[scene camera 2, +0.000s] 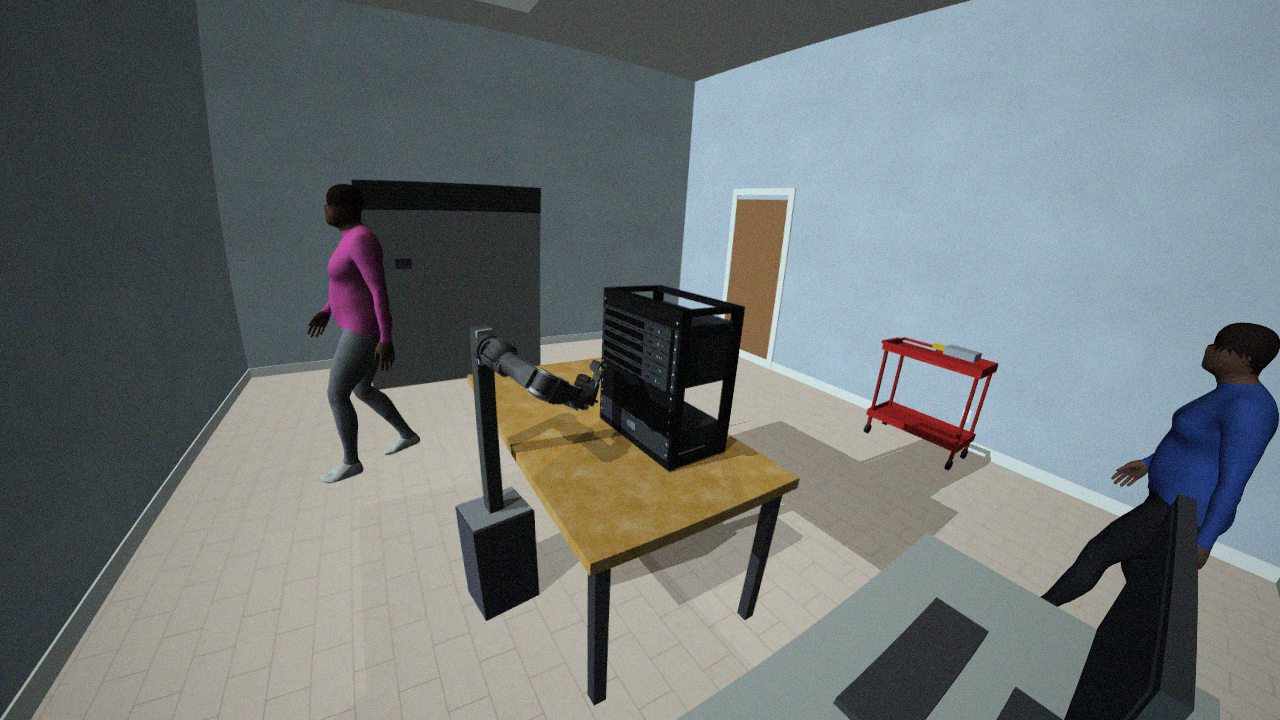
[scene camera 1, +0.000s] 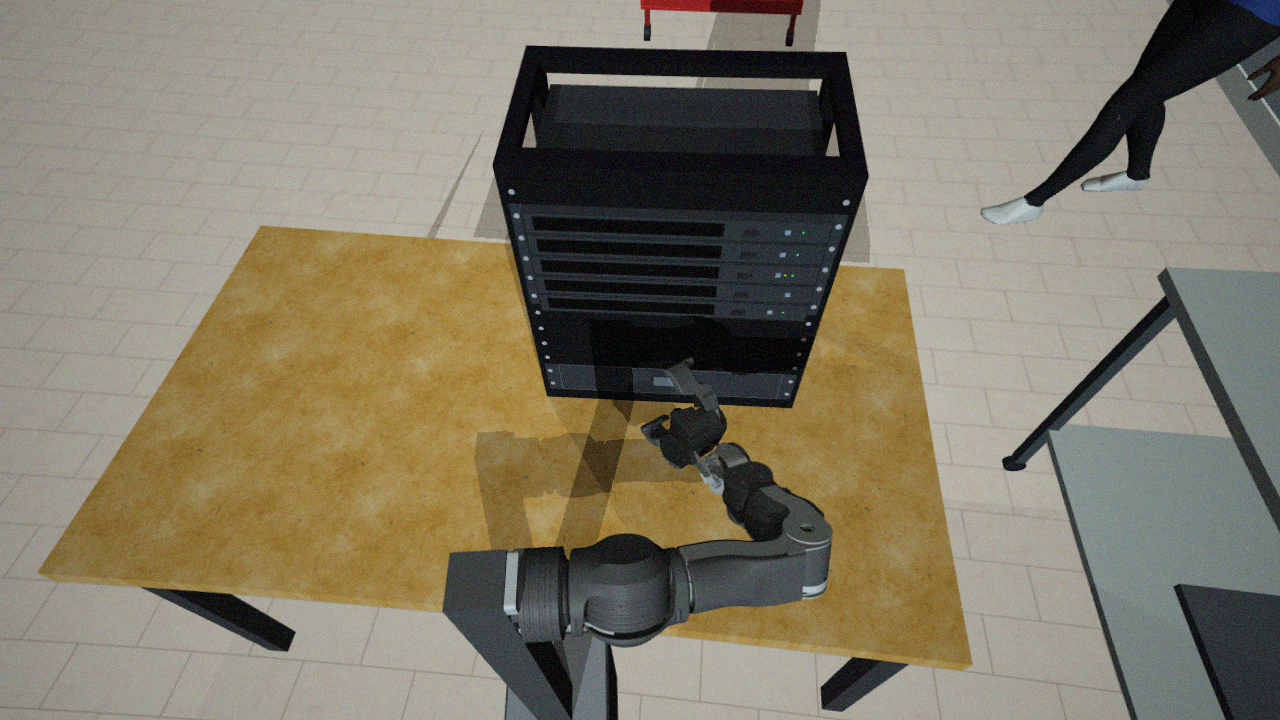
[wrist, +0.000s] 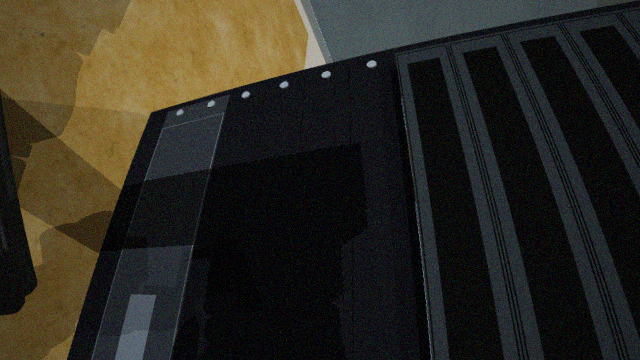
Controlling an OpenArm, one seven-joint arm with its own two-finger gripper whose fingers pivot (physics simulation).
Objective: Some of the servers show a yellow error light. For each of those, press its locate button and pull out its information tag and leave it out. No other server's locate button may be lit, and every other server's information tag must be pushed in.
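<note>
The black server rack (scene camera 1: 680, 165) (scene camera 2: 675, 385) stands on the table, with several servers stacked in its upper half. The third server from the top (scene camera 1: 630, 269) shows a yellow light beside a green one. The top server (scene camera 1: 628, 226), second server (scene camera 1: 628, 248) and fifth server (scene camera 1: 631, 306) show green lights. The fourth server (scene camera 1: 630, 288) shows a pale button and no light that I can make out. Information tags are too small to tell. My gripper (scene camera 1: 666, 395) (scene camera 2: 591, 383) is open and empty, in front of the rack's lower part; part of one finger shows at the wrist view's left edge.
The wooden table (scene camera 1: 358, 358) (scene camera 2: 644, 483) carries the rack. A grey panel with a pale label (wrist: 135, 320) (scene camera 1: 663, 381) sits at the rack's bottom. A grey desk (scene camera 1: 1154, 501) stands to the right. A red cart (scene camera 2: 930, 433) and two people are farther off.
</note>
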